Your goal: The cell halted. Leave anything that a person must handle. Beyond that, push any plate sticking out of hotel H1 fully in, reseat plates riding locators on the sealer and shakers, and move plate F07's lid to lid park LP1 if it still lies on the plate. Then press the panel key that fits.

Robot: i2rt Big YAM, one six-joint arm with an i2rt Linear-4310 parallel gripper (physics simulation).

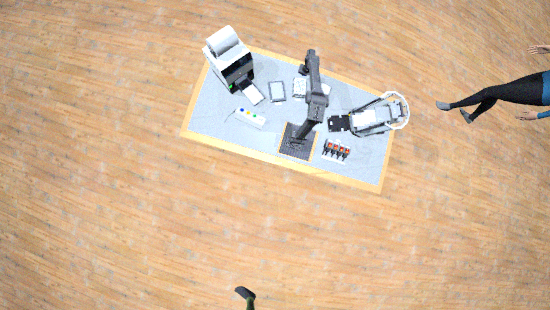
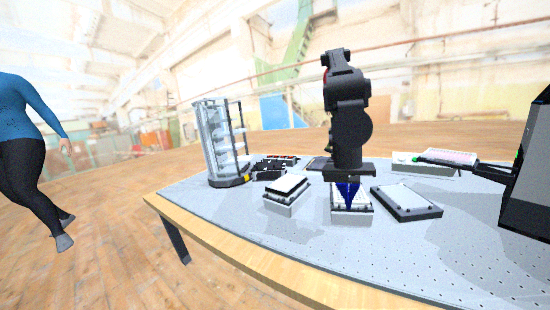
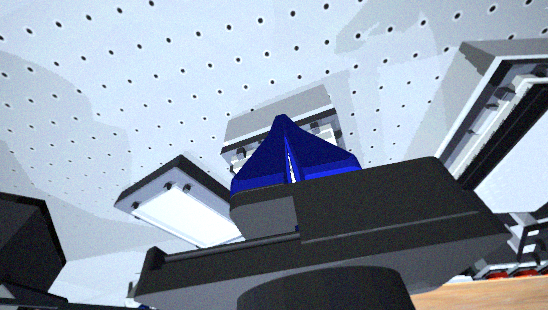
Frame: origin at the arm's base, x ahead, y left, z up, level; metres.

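Seen in the pictures: gripper, between the fingertips: (image 1: 302,74) (image 2: 348,208) (image 3: 281,122); arm's base, origin of its link: (image 1: 293,142).
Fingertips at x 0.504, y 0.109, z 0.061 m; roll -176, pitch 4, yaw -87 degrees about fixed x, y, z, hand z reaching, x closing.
Observation:
Pixels of each thing's top centre, then the offset from my fingertips to it. "spot": a spot on its surface instead.
- shaker, a spot on its surface: (image 2: 285,205) spot: dx +0.011, dy -0.162, dz -0.025 m
- flat dark-framed nest, centre of its top: (image 3: 192,225) (image 2: 402,193) (image 1: 277,90) dx -0.174, dy +0.137, dz -0.039 m
- Hotel H1, a spot on its surface: (image 2: 229,183) spot: dx -0.062, dy -0.497, dz -0.049 m
- key panel, centre of its top: (image 2: 422,154) (image 1: 249,116) dx -0.445, dy +0.251, dz +0.012 m
- sealer, centre of its top: (image 1: 221,36) dx -0.155, dy +0.499, dz +0.384 m
- dark nest, centre of its top: (image 2: 268,161) (image 1: 341,122) dx -0.242, dy -0.395, dz +0.004 m
- rack with red-topped items, centre of its top: (image 3: 531,282) (image 2: 282,153) (image 1: 338,152) dx -0.461, dy -0.449, dz -0.019 m
My gripper (image 2: 349,206) (image 3: 281,122) is shut and empty, its blue fingertips pointing down over the middle shaker's white well plate (image 2: 340,189). The fingers partly hide this plate. Another shaker (image 2: 285,205) holds a black-edged, white-topped plate (image 2: 287,183) (image 1: 326,89); I cannot tell if it rides its locators. A flat dark-framed nest (image 2: 423,214) (image 1: 270,92) (image 3: 197,171) has a plain pale top. A plate (image 2: 449,156) (image 1: 253,94) lies on the sealer's extended tray. Hotel H1 (image 2: 229,183) holds white plates; whether one sticks out is unclear. The key panel (image 1: 250,118) (image 2: 427,168) shows coloured keys.
The sealer (image 1: 232,64) (image 2: 527,172) stands at one table end. A dark nest (image 1: 338,123) (image 2: 270,171) adjoins the hotel, near a rack with red-topped items (image 1: 337,149) (image 2: 281,159). A person in blue (image 2: 19,112) (image 1: 517,90) is beyond the table; another person's foot (image 1: 245,292) also shows.

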